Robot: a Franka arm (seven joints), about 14 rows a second.
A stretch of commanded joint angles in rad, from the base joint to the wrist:
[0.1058, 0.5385, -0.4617, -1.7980, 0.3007, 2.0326, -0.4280]
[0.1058, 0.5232, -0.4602, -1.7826, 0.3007, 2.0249, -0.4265]
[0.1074, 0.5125, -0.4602, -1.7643, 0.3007, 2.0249, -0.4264]
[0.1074, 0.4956, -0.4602, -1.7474, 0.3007, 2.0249, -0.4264]
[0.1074, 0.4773, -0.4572, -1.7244, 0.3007, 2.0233, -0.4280]
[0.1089, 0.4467, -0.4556, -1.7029, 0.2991, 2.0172, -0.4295]
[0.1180, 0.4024, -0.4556, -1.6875, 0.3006, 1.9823, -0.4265]
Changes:
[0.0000, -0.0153, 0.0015, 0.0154, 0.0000, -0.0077, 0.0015]
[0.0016, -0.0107, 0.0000, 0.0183, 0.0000, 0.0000, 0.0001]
[0.0000, -0.0169, 0.0000, 0.0169, 0.0000, 0.0000, 0.0000]
[0.0000, -0.0183, 0.0030, 0.0230, 0.0000, -0.0016, -0.0016]
[0.0015, -0.0306, 0.0016, 0.0215, -0.0016, -0.0061, -0.0015]
[0.0091, -0.0443, 0.0000, 0.0154, 0.0015, -0.0349, 0.0030]

